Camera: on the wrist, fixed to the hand. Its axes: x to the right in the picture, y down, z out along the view.
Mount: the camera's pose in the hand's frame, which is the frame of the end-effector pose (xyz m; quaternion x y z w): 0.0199 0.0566 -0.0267 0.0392 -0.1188 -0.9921 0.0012
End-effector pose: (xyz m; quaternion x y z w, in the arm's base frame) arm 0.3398 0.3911 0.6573 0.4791 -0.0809 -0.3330 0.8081
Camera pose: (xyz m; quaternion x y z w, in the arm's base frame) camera 0.3931 0.4161 0.6863 -0.0730 -0.3662 0.8559 0.3578
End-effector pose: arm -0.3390 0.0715 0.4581 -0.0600 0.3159 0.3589 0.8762
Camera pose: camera -0.3796 0.1160 0.4319 -0.2365 -0.1492 -0.8742 0.3970
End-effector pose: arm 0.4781 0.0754 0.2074 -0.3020 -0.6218 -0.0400 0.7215
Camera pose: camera 0.5304 0.1149 0.2027 -0.6401 0.3877 0.6556 0.1009
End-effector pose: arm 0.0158 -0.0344 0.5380 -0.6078 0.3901 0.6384 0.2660
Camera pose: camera -0.0175 -0.0904 0.5295 -0.3015 -0.6092 -0.2062 0.7039
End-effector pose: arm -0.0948 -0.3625 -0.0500 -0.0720 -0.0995 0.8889 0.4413
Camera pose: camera -0.1446 -0.3770 -0.0903 0.2215 -0.0891 -0.4243 0.8735
